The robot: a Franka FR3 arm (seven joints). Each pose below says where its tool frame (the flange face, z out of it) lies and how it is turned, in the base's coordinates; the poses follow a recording.
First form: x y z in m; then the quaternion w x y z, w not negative.
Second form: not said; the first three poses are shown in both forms.
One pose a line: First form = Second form
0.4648 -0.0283 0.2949 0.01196 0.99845 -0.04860 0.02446 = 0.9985 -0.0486 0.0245 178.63 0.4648 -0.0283 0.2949
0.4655 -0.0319 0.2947 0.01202 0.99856 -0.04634 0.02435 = 0.9986 -0.0463 0.0244 178.62 0.4655 -0.0319 0.2947
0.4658 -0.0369 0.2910 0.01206 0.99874 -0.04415 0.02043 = 0.9988 -0.0442 0.0204 178.62 0.4658 -0.0369 0.2910
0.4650 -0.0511 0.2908 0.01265 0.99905 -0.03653 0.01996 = 0.9991 -0.0365 0.0200 178.55 0.4650 -0.0511 0.2908
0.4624 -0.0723 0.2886 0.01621 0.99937 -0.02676 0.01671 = 0.9995 -0.0268 0.0167 178.14 0.4624 -0.0723 0.2886
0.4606 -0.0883 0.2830 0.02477 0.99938 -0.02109 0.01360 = 0.9997 -0.0211 0.0136 177.16 0.4606 -0.0883 0.2830
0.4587 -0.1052 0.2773 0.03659 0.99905 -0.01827 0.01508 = 0.9997 -0.0183 0.0151 175.81 0.4587 -0.1052 0.2773
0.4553 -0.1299 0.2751 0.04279 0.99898 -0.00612 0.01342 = 0.9999 -0.0061 0.0134 175.10 0.4553 -0.1299 0.2751
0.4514 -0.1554 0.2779 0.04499 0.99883 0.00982 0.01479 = 0.9998 0.0098 0.0148 174.84 0.4514 -0.1554 0.2779
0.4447 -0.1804 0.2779 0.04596 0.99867 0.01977 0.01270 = 0.9997 0.0198 0.0127 174.73 0.4447 -0.1804 0.2779
